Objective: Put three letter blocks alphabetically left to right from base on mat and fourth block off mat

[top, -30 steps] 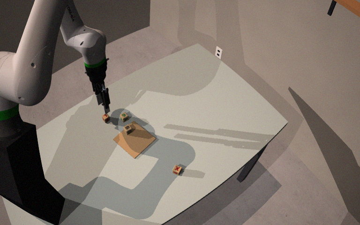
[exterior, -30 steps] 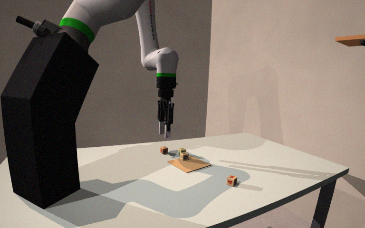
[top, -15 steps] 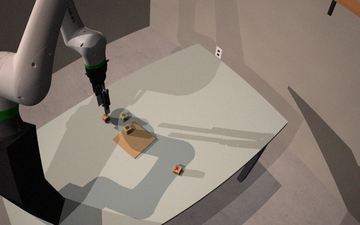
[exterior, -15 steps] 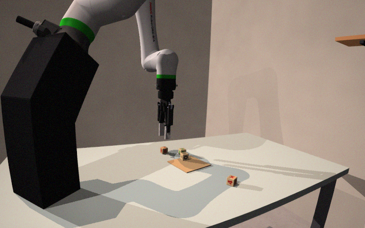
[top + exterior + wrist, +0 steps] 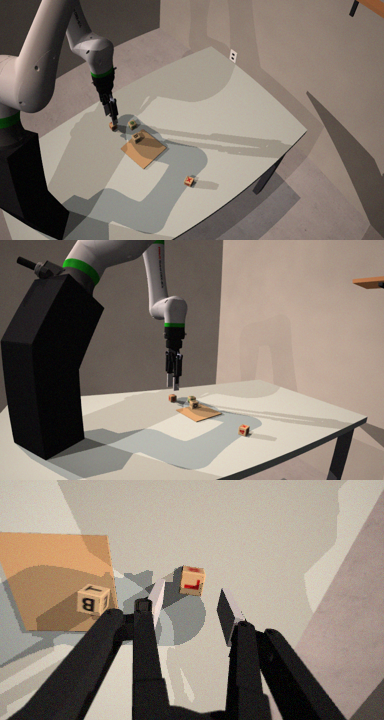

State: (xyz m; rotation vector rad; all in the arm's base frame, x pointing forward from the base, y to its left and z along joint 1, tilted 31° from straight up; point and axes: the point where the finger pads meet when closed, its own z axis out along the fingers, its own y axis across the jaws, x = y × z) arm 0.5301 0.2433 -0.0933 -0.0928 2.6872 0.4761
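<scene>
Now: the tan mat 7 cm ahead of my hand, 16 cm to the right of it and 9 cm below it.
</scene>
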